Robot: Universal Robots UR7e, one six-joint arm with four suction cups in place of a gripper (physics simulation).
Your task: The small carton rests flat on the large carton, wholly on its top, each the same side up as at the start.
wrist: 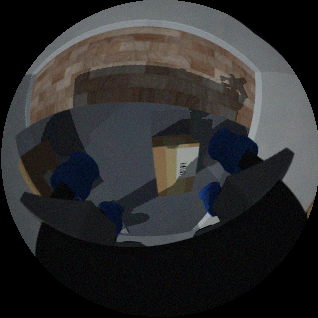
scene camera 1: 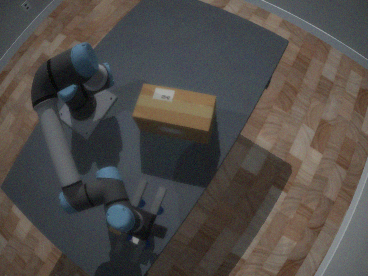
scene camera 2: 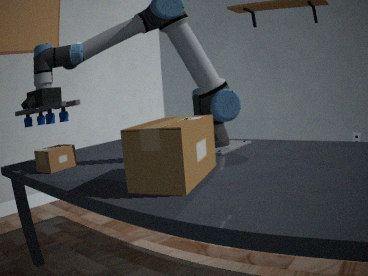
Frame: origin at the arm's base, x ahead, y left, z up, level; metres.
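Seen in the pictures: hand, tool point: (wrist: 157, 184) (scene camera 2: 45, 124); arm's base, link origin: (scene camera 1: 83, 106).
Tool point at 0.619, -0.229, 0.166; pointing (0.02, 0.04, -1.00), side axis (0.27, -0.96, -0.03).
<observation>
Offsets run from my tool point to a thing's top centre, as dx, dy, dz. Level surfaces: height alone.
The small carton {-0.055, -0.062, -0.096} (scene camera 1: 135, 240) (scene camera 2: 55, 159) (wrist: 176, 167) stands on the table near its far left end in scene camera 2. In scene camera 1 the arm hides most of it; in the wrist view its labelled top shows between the two pairs of cups. The large carton {-0.188, +0.431, -0.020} (scene camera 1: 175, 108) (scene camera 2: 156, 160) (wrist: 36, 167) stands upright on the table, apart from the small one, with its taped top bare. My gripper (scene camera 1: 144, 223) (scene camera 2: 46, 119) (wrist: 157, 184) has its four blue cups pointing down, open and holding no carton, with a visible gap above the small carton.
The dark table {dz -0.175} (scene camera 1: 200, 50) (scene camera 2: 300, 190) (wrist: 125, 125) carries both cartons and the arm's base plate (scene camera 1: 87, 122) (scene camera 2: 235, 146). The large carton stands between the small carton and the base in scene camera 2. A wall shelf (scene camera 2: 280, 6) hangs at the back.
</observation>
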